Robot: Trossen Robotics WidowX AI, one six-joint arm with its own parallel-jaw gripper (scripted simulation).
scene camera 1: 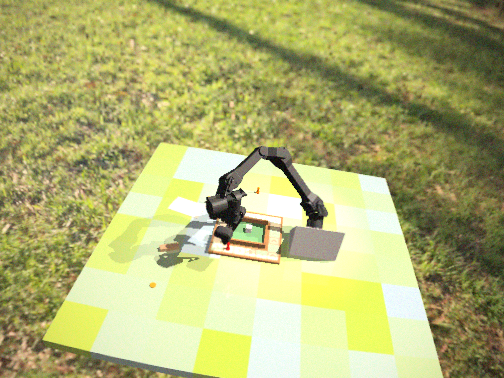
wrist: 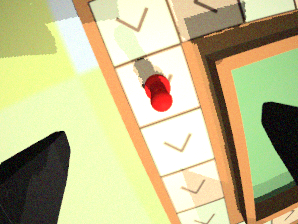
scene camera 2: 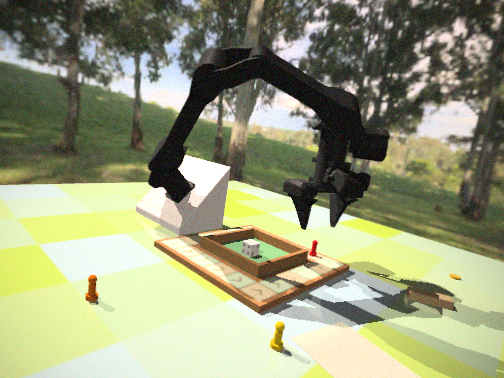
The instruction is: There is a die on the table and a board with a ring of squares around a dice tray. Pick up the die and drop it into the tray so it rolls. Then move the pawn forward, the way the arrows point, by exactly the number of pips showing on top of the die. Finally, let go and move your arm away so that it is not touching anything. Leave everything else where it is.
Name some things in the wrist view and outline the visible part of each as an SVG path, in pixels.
My gripper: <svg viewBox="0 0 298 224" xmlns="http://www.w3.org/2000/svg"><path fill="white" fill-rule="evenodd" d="M65 131L56 131L48 137L43 137L37 143L31 144L31 147L15 153L15 155L0 164L0 224L57 224L61 202L64 200L65 185L68 183L69 159L71 159L71 145L69 145L68 136ZM263 103L262 127L265 129L267 136L269 136L271 145L277 151L277 155L285 163L283 165L290 172L295 184L298 184L298 107L274 103L274 101Z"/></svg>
A red pawn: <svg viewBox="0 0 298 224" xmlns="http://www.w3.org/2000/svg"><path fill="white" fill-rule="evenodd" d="M154 73L145 81L146 95L150 97L150 104L152 104L156 111L165 112L173 105L173 96L170 93L172 85L170 85L168 77L162 75L162 73Z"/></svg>
